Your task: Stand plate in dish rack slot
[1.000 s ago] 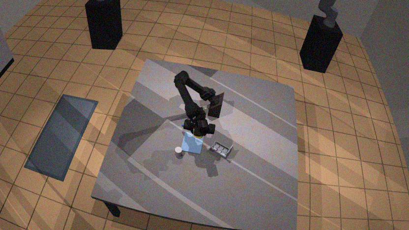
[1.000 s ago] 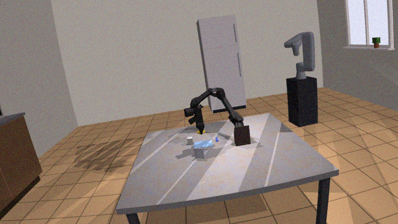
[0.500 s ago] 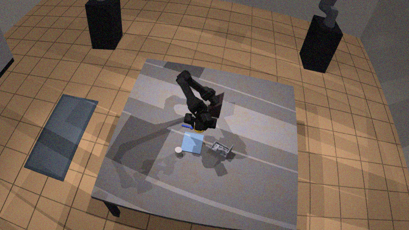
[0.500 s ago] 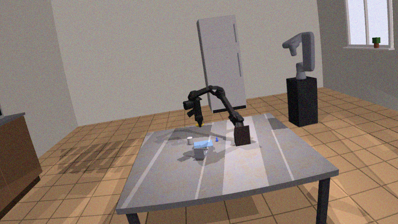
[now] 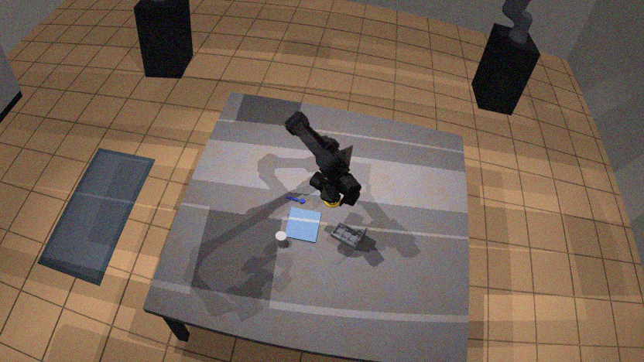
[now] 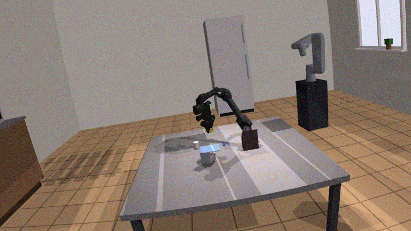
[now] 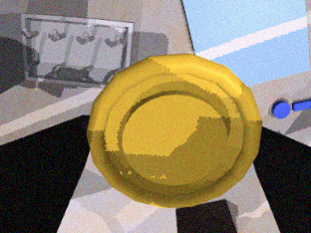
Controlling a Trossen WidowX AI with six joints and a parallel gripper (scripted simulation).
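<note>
Right now the grey dish rack is 16 cm below my gripper tip, 9 cm to the left of it and 4 cm ahead of it. The rest, counted from my gripper tip: yellow plate 1 cm above; then light blue mat 18 cm below, 10 cm to the right, 1 cm ahead; then blue spoon 18 cm below, 14 cm to the right, 11 cm behind.
</note>
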